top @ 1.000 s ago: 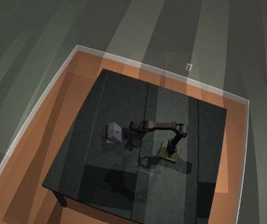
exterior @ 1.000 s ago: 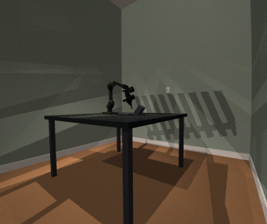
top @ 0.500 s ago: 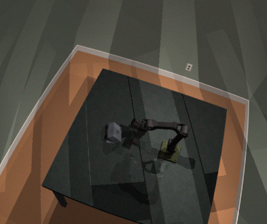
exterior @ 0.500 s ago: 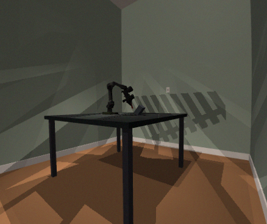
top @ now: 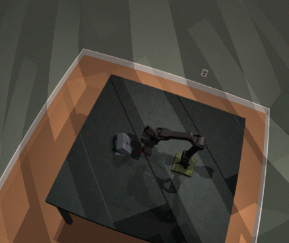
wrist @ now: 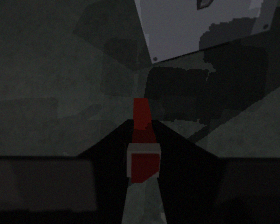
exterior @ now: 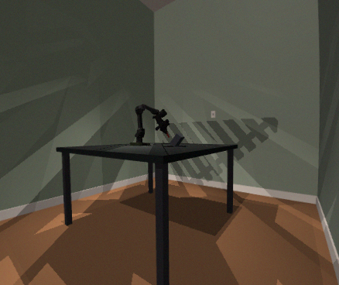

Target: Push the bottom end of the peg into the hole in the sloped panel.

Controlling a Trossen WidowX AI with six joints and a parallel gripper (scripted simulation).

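Right now my gripper tip is 15 cm short of the grey sloped panel, 6 cm above it and 2 cm to the left of it. Also, from my gripper tip: red peg: 1 cm behind, 1 cm above.
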